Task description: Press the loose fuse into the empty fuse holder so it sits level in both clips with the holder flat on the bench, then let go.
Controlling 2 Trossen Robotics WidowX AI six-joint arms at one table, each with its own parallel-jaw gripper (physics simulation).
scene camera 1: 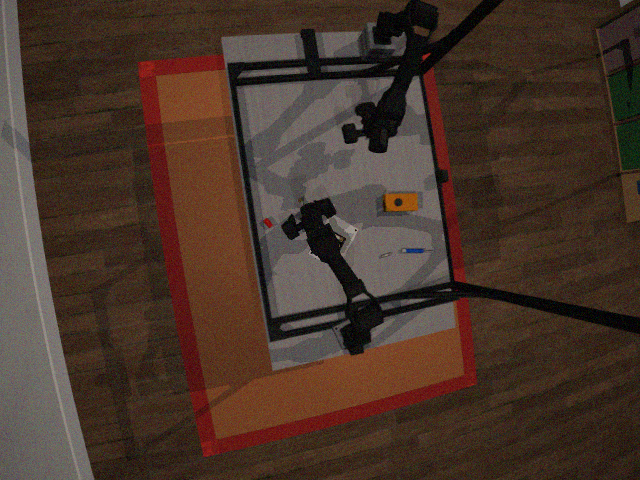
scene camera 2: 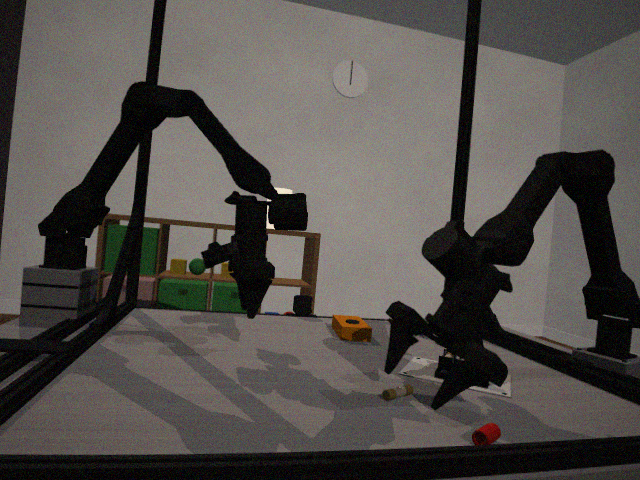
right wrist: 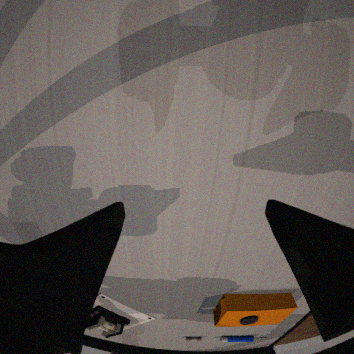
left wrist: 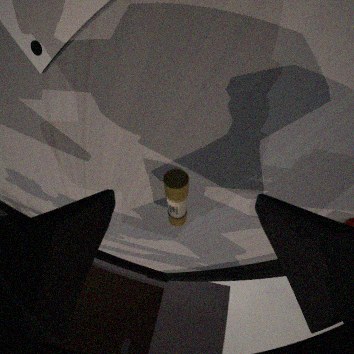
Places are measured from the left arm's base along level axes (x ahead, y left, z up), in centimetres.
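Pixels of known places: left gripper, fingertip midpoint: (scene camera 2: 408, 389) (left wrist: 187, 199); right gripper, fingertip midpoint: (scene camera 1: 361, 138) (scene camera 2: 247, 314) (right wrist: 196, 208); left arm's base at its link origin: (scene camera 1: 350, 333) (scene camera 2: 611, 354); right arm's base at its link origin: (scene camera 1: 381, 35) (scene camera 2: 63, 267).
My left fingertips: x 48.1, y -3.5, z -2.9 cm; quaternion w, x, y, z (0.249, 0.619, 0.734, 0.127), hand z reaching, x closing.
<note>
Ahead of a thing's pixels: the offset from my left fingertips to its top centre. "pt": to the spot under its first point.
The loose fuse {dx +1.3, dy -0.6, dz +0.3 cm} (scene camera 1: 301, 199) (scene camera 2: 397, 392) (left wrist: 176, 197), with brassy caps and a pale printed middle, lies on the bench. My left gripper (scene camera 1: 306, 214) (scene camera 2: 411, 389) (left wrist: 187, 199) is open. Its fingertips stand on either side of the fuse in the left wrist view, apart from it. The fuse holder, a white plate {pt dx -13.2, dy -12.7, dz -1.0 cm} (scene camera 1: 348, 227) (scene camera 2: 413, 365) (right wrist: 135, 315) with a black clip block {pt dx -15.3, dy -6.4, dz +0.1 cm} (right wrist: 111, 320), lies on the bench, partly hidden by the left arm in both scene views. A corner of the plate also shows in the left wrist view. My right gripper (scene camera 2: 251, 314) (right wrist: 196, 208) is open and empty, high above the bench.
An orange block {dx -12.9, dy -34.9, dz +2.3 cm} (scene camera 1: 408, 202) (scene camera 2: 351, 328) (right wrist: 257, 310) with a dark round spot stands beyond the holder. A red cylinder {dx +0.3, dy +13.6, dz +0.7 cm} (scene camera 1: 267, 222) (scene camera 2: 486, 434) lies near the bench edge. A blue-handled tool {dx -33.0, dy -34.5, dz +0.3 cm} (scene camera 1: 413, 250) (right wrist: 240, 339) and a small pale piece {dx -28.8, dy -21.6, dz -0.1 cm} (scene camera 1: 385, 254) lie nearby. A black frame surrounds the work area.
</note>
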